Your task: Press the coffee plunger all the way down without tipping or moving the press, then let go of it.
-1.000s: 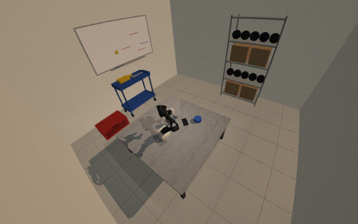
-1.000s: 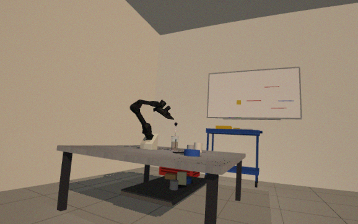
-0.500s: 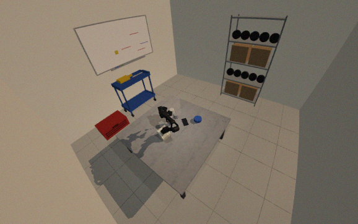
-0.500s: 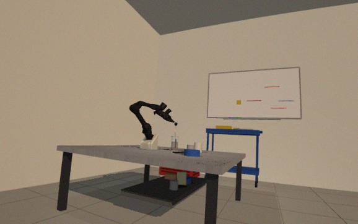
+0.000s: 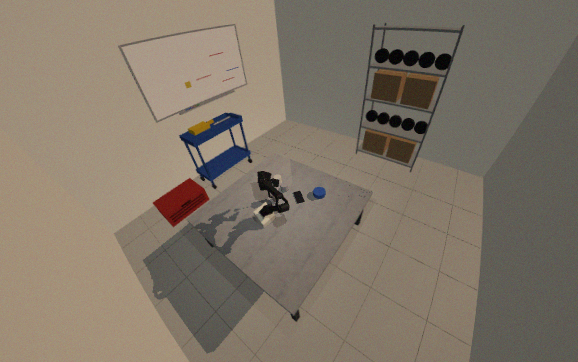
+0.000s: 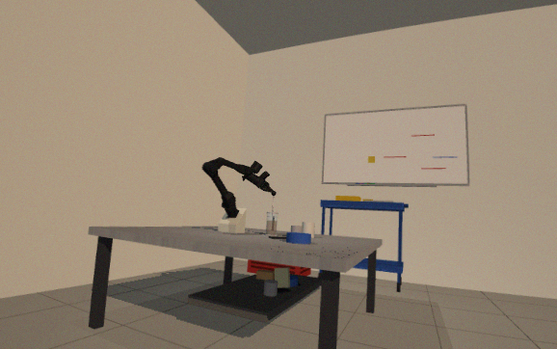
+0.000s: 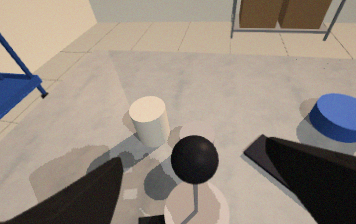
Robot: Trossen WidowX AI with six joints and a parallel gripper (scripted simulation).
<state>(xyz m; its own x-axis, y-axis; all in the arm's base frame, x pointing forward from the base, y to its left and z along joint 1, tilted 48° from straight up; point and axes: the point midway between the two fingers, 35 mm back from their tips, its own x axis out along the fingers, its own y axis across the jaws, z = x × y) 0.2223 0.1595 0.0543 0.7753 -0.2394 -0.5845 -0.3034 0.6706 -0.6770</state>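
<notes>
Right now the coffee press is 2 cm to the left of my gripper tip and 14 cm below it. Round my gripper tip: white cylinder 20 cm ahead, 14 cm to the left, 22 cm below.
</notes>
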